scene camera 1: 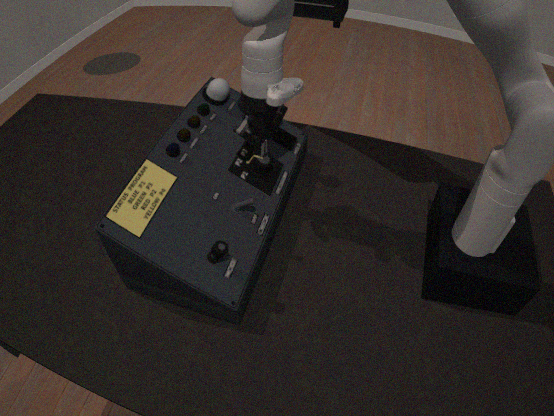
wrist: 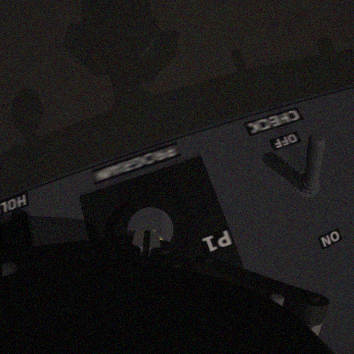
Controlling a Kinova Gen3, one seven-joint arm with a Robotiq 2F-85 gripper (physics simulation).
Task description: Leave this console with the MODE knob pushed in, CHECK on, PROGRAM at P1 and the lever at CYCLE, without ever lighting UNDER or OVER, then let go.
Labels:
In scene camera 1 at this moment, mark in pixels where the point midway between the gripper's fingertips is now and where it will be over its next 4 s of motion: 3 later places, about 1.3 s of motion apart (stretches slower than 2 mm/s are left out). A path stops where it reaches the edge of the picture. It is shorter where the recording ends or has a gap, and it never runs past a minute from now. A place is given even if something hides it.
The gripper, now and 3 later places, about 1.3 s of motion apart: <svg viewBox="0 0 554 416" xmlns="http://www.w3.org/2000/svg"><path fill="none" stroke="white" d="M260 153L245 131L262 140L262 151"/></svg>

